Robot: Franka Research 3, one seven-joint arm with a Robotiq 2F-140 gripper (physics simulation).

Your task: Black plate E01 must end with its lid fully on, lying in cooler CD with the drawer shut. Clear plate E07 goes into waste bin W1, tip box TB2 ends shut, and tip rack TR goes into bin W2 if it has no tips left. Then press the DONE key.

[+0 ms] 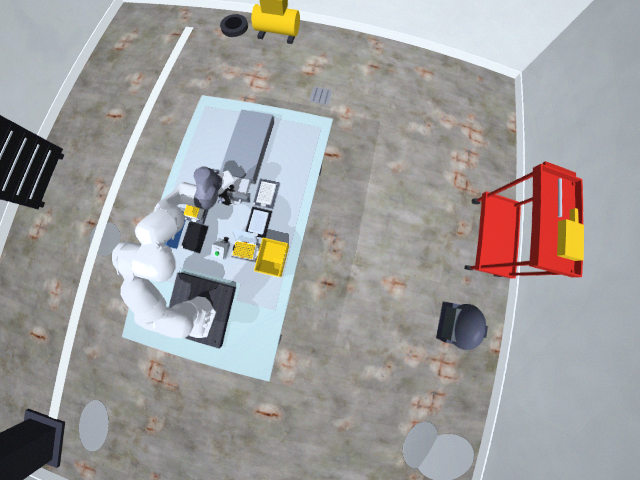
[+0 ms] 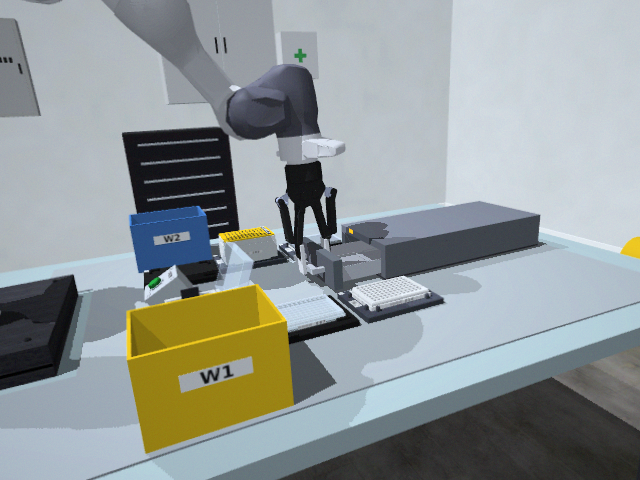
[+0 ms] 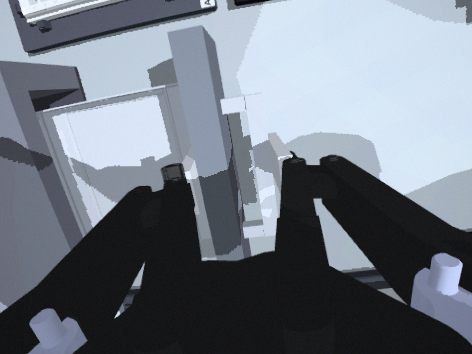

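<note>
My gripper [image 2: 311, 257] [image 1: 231, 194] [image 3: 236, 155] is shut on the handle [image 3: 197, 105] [image 2: 314, 268] of the cooler's drawer. The drawer [image 2: 352, 267] [image 3: 112, 130] stands pulled out of the long grey cooler [image 2: 456, 230] [image 1: 249, 138], and I see nothing inside it. Two well plates lie on dark nests to the right of the drawer: one [image 2: 390, 290] [image 1: 267, 192] with white wells, the other [image 2: 309, 310] [image 1: 259, 221] on a black nest. I cannot tell which plate is E01. Yellow bin W1 [image 2: 209, 352] [image 1: 271, 257] stands in front, with blue bin W2 [image 2: 170, 235] behind it.
A box with yellow tips [image 1: 244, 250] has its clear lid [image 2: 237, 269] raised. Another yellow-topped rack [image 2: 247, 237] [image 1: 191, 210] stands near W2. A small box with a green key [image 2: 156, 284] [image 1: 219, 250] sits left of W1. A black slatted panel [image 2: 182, 171] stands behind.
</note>
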